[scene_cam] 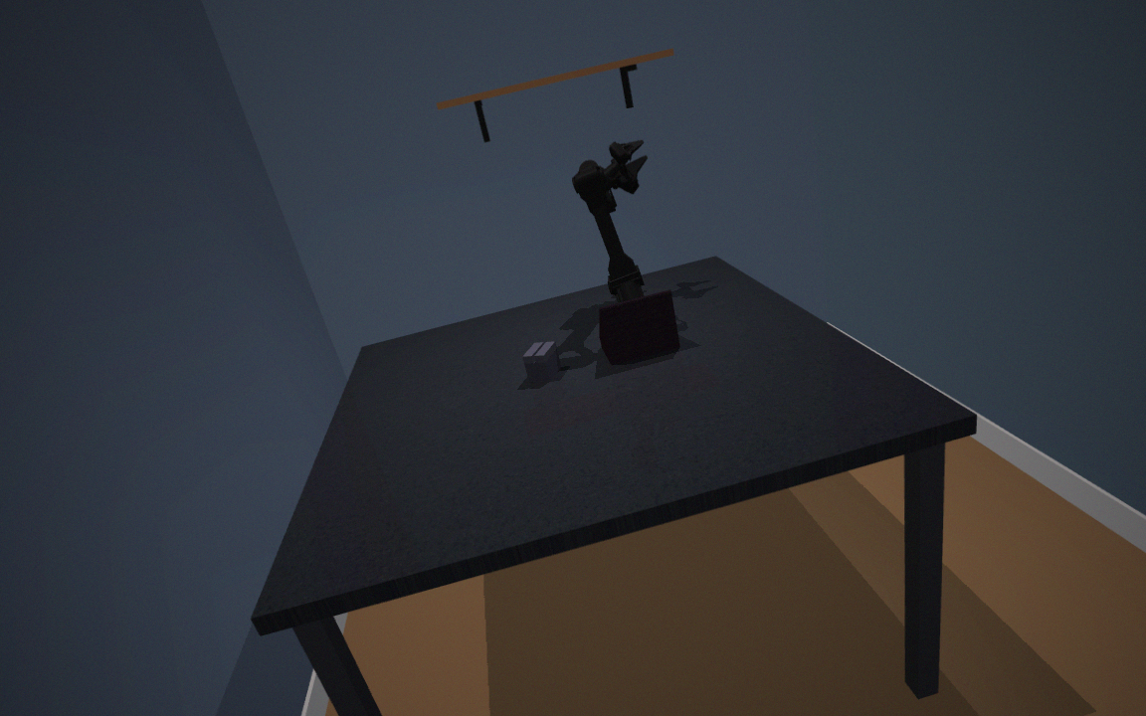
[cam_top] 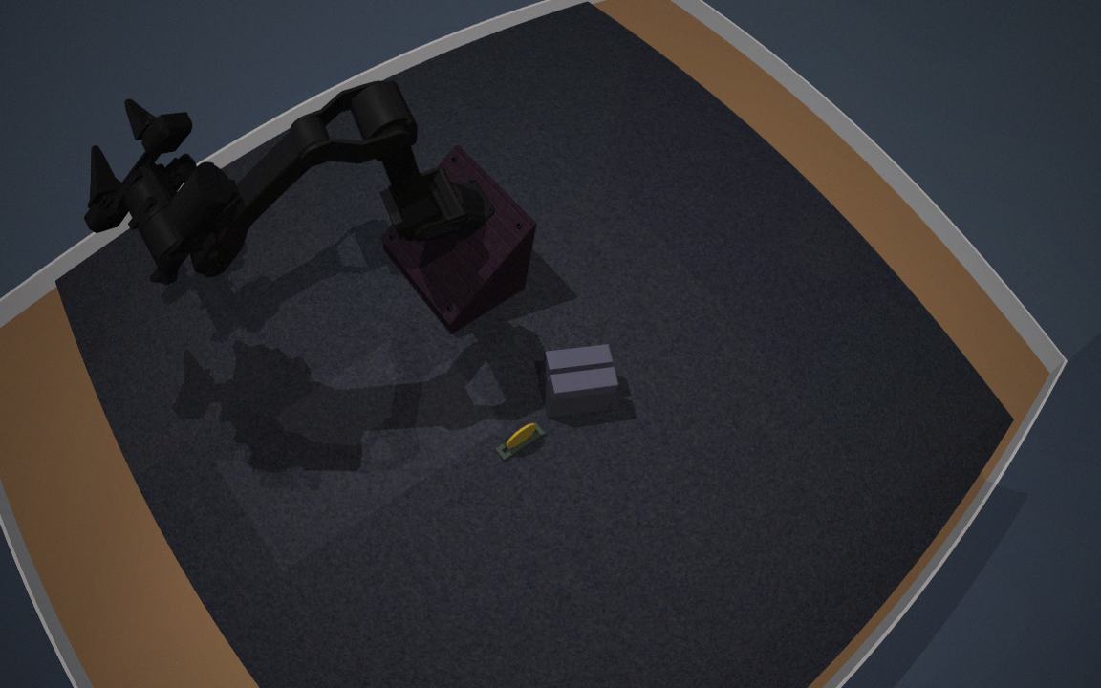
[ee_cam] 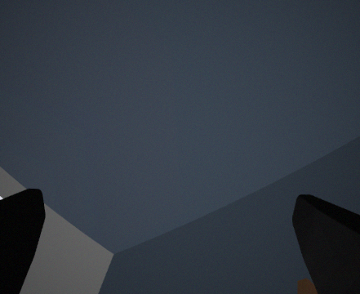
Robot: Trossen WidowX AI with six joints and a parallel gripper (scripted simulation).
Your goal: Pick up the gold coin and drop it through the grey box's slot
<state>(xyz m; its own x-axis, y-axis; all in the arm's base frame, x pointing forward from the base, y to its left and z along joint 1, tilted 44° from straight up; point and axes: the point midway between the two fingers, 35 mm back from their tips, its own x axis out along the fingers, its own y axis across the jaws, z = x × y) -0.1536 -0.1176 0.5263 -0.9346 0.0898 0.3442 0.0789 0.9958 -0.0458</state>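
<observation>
Now: gripper tip 440 mm short of the gold coin, 430 mm above it and 370 mm to the right of it.
</observation>
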